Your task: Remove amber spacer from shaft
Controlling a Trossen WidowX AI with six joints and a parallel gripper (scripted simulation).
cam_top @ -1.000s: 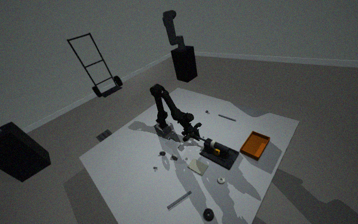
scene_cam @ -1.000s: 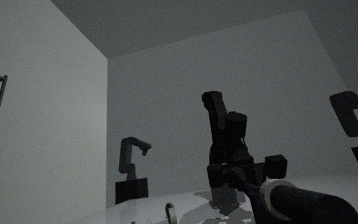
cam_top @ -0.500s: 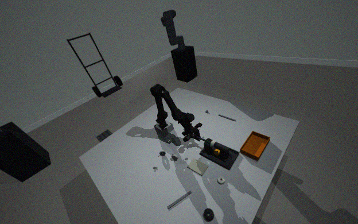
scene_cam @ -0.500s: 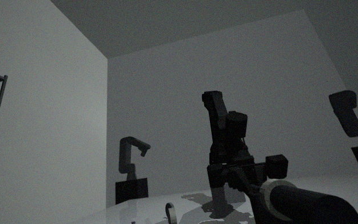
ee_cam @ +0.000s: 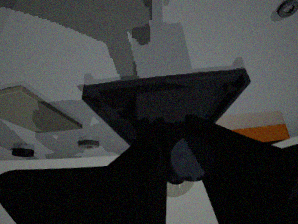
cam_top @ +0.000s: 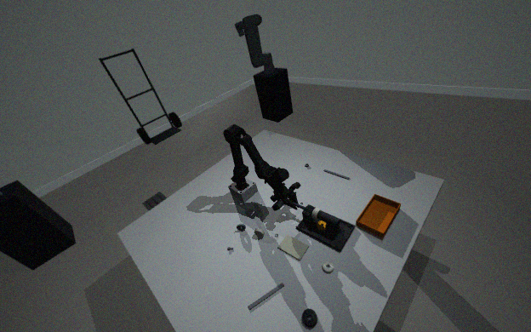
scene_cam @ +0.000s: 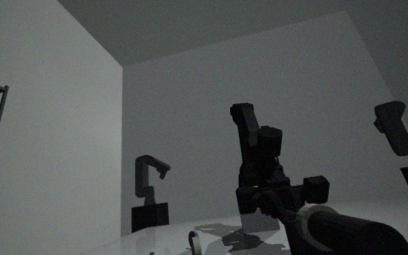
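Now: gripper tip 60 mm short of the thin shaft, 30 mm below it and 10 mm to the right of it. Also, from my gripper tip: pale spacer 120 mm ahead, 30 mm above, 10 mm to the left; then amber spacer 130 mm ahead, 40 mm below, 10 mm to the left; then pale flat plate 160 mm to the right, 90 mm ahead, 50 mm below.
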